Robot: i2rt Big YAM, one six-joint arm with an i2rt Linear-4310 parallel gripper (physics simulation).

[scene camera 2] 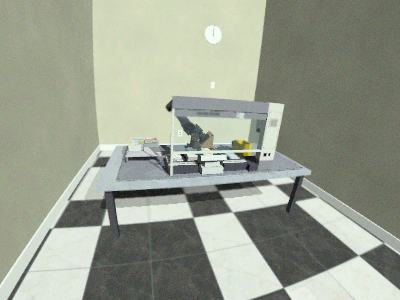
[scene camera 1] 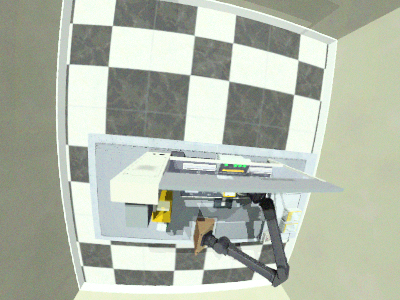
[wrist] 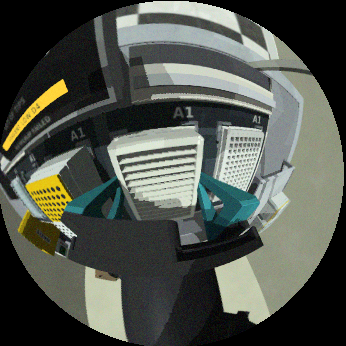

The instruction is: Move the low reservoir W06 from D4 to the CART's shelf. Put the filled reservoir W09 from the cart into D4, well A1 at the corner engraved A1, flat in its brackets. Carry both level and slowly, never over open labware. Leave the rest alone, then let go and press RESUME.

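Where they show: gripper, fingertip midpoint: (scene camera 2: 191, 156) (wrist: 160, 175); arm's base, link origin: (scene camera 1: 206, 237).
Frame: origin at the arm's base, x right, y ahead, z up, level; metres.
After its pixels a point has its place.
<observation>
The white reservoir W06 (wrist: 159, 155) {x 0.173, y 0.483, z -0.008 m} sits in the middle deck slot in the wrist view, its long troughs open upward, with the engraved A1 beyond its far edge. My gripper (wrist: 160, 175) {x 0.177, y 0.451, z -0.023 m} is shut on it, a teal finger against each long side. Its near end is hidden by the gripper body. In scene camera 1 the fingers are hidden behind the machine's panel. The screen (scene camera 1: 233, 169) {x -0.059, y 0.596, z 0.235 m} (wrist: 35, 117) shows a yellow reagent-low D4 line. The cart with white and yellow labware (scene camera 1: 291, 220) {x 0.641, y 0.236, z 0.029 m} (scene camera 2: 136, 145) {x 0.645, y 0.313, z 0.014 m} stands to the side; I cannot tell which piece is W09. RESUME is not readable.
A white well rack (wrist: 241, 157) {x 0.297, y 0.474, z -0.027 m} stands close on the right of the reservoir, a yellow tip rack (wrist: 47, 197) {x 0.054, y 0.462, z 0.022 m} on the left. A yellow waste bin (scene camera 1: 161, 212) {x -0.350, y 0.115, z -0.057 m} (scene camera 2: 242, 146) (wrist: 39, 232) {x -0.292, y 0.221, z -0.014 m} is farther left. The machine's hood (scene camera 2: 220, 106) {x 0.022, y 0.613, z 0.409 m} and front panel (scene camera 1: 240, 183) {x -0.103, y 0.595, z 0.420 m} frame the deck.
</observation>
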